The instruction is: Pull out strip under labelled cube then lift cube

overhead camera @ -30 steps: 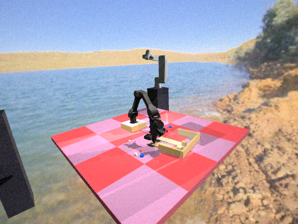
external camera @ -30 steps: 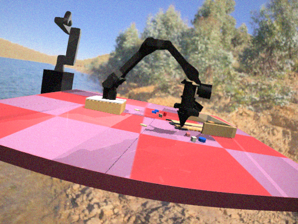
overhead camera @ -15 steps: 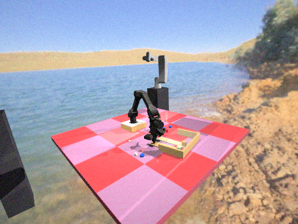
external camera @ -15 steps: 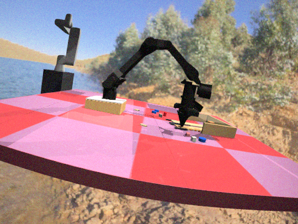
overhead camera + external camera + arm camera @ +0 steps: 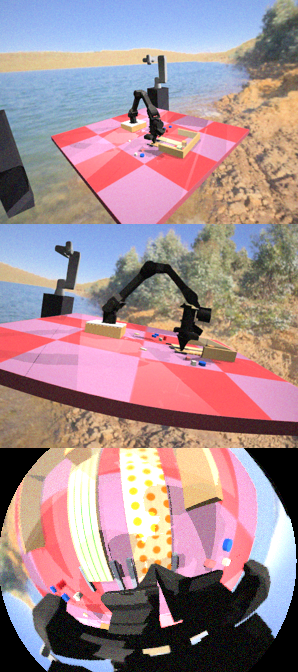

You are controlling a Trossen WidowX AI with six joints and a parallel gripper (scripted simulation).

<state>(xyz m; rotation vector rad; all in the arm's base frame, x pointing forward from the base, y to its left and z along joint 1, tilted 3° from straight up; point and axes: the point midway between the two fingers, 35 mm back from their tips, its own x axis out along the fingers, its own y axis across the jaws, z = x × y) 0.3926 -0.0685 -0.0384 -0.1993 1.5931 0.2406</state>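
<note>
Right now my gripper tip is 20 cm short of the labelled cube, 6 cm to the right of it and 2 cm below it. From my gripper tip the other things lie so: pink block 2 cm ahead, 13 cm to the right.
</note>
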